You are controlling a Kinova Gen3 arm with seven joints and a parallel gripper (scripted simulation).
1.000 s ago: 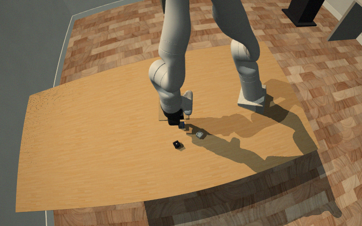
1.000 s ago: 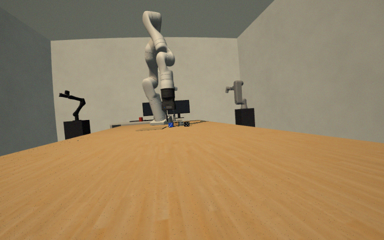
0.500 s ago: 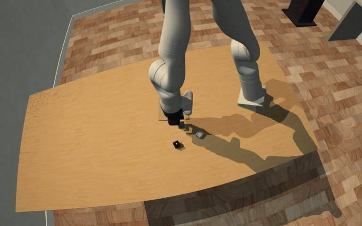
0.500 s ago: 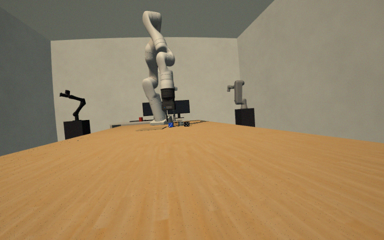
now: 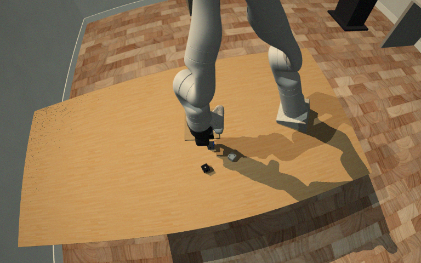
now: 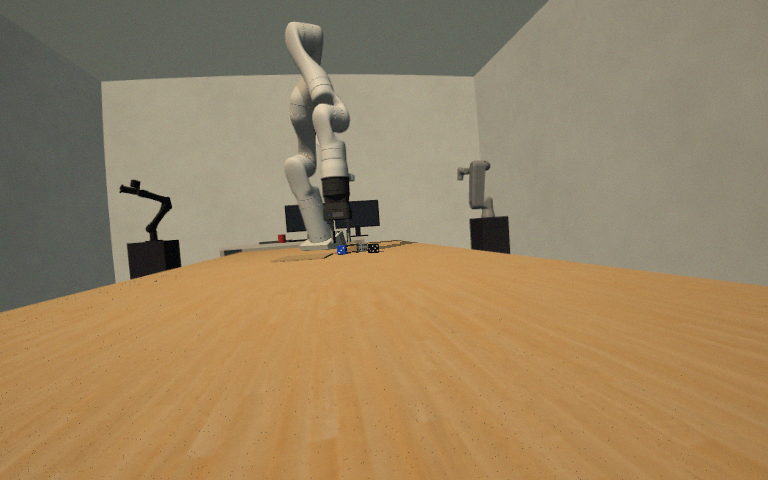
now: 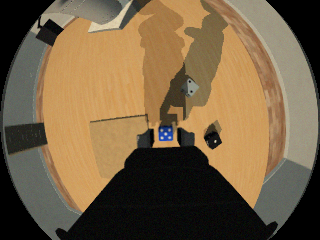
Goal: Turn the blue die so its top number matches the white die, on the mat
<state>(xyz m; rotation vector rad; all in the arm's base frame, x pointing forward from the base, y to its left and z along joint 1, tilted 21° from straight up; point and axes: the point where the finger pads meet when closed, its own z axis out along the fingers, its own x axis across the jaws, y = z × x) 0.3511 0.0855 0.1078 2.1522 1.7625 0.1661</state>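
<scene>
The blue die is 40 mm below my hand. Round my hand: tan mat (110 mm to the right, 50 mm below, 20 mm ahead); then black die (90 mm to the left, 40 mm below, 40 mm ahead); then white die (70 mm behind, 60 mm to the left, 40 mm below).
</scene>
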